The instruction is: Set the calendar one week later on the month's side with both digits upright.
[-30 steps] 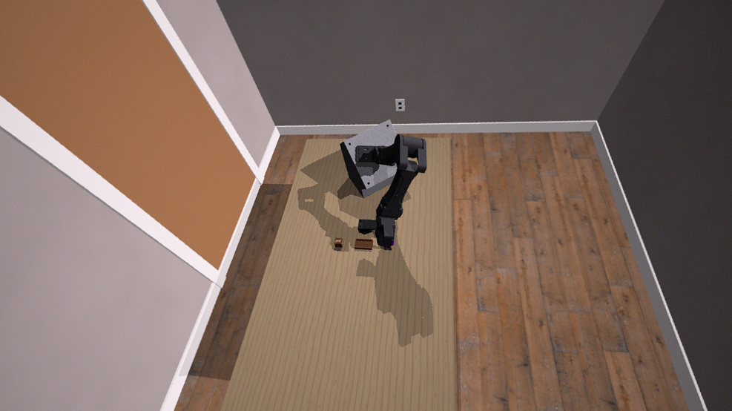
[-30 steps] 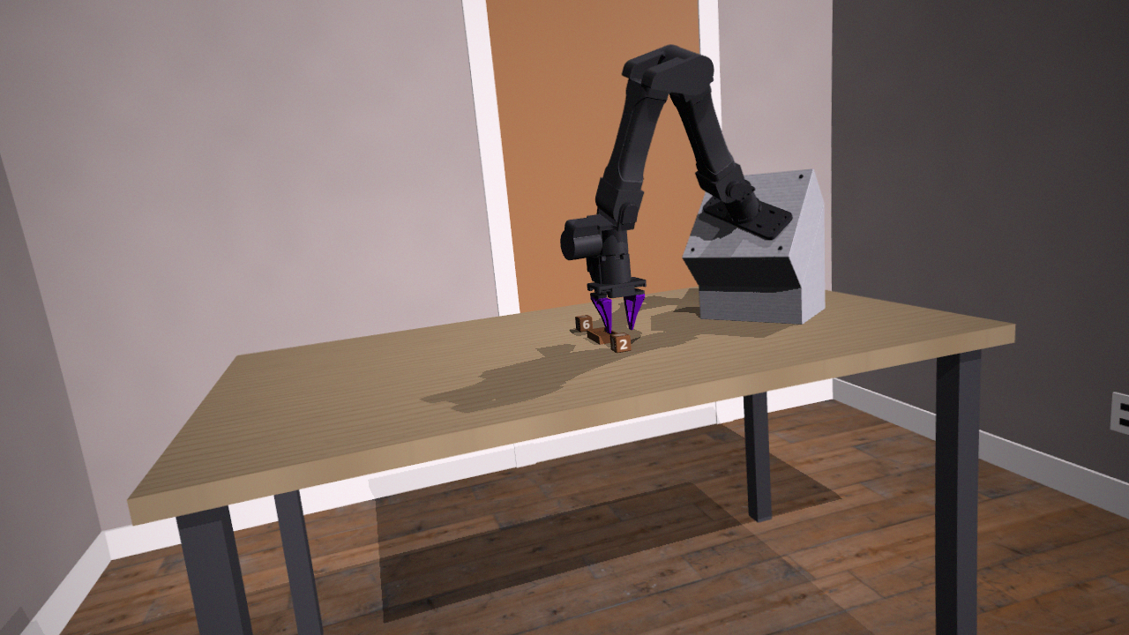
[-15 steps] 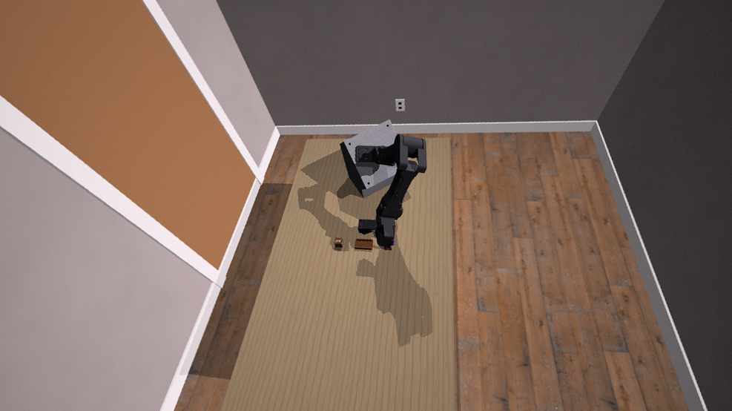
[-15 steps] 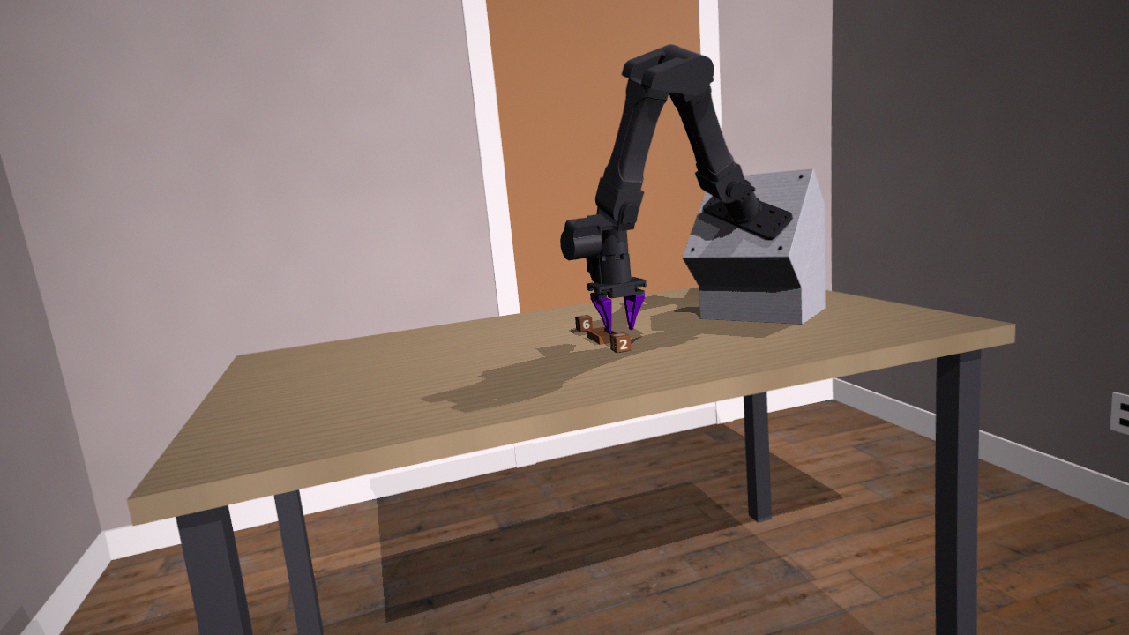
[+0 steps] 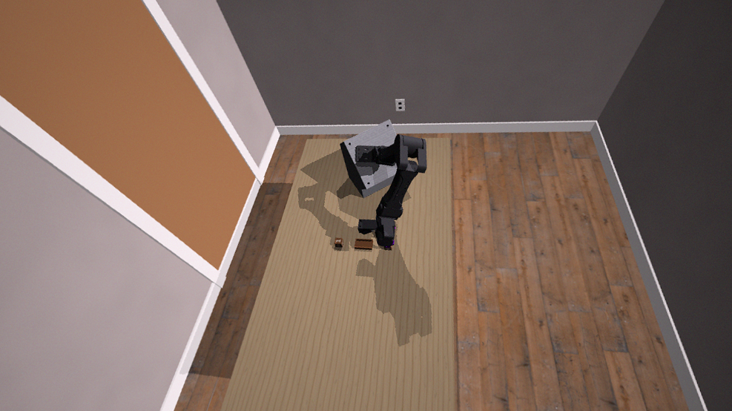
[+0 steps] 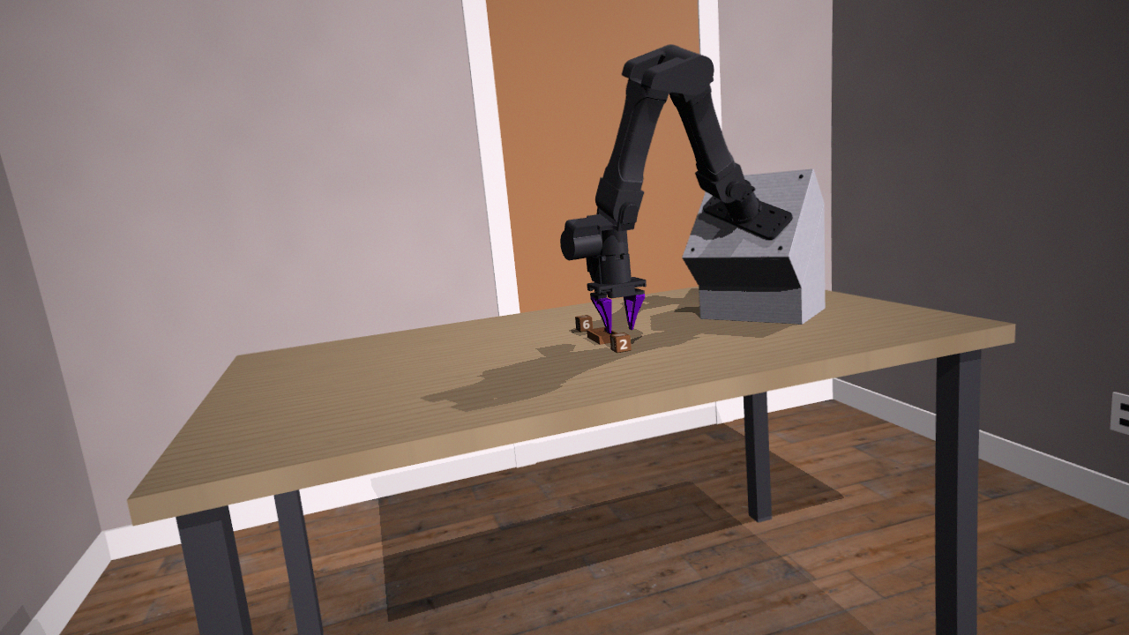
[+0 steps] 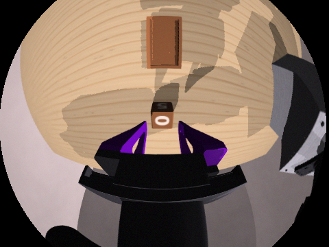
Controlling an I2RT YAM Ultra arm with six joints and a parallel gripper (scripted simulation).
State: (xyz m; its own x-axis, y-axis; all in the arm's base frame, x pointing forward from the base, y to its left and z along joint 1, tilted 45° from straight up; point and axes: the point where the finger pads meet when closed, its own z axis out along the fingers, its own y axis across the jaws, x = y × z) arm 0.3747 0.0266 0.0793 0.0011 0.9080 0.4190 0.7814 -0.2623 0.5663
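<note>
Now: hand 110 mm to the left of the brown tray and 40 mm above it.
</note>
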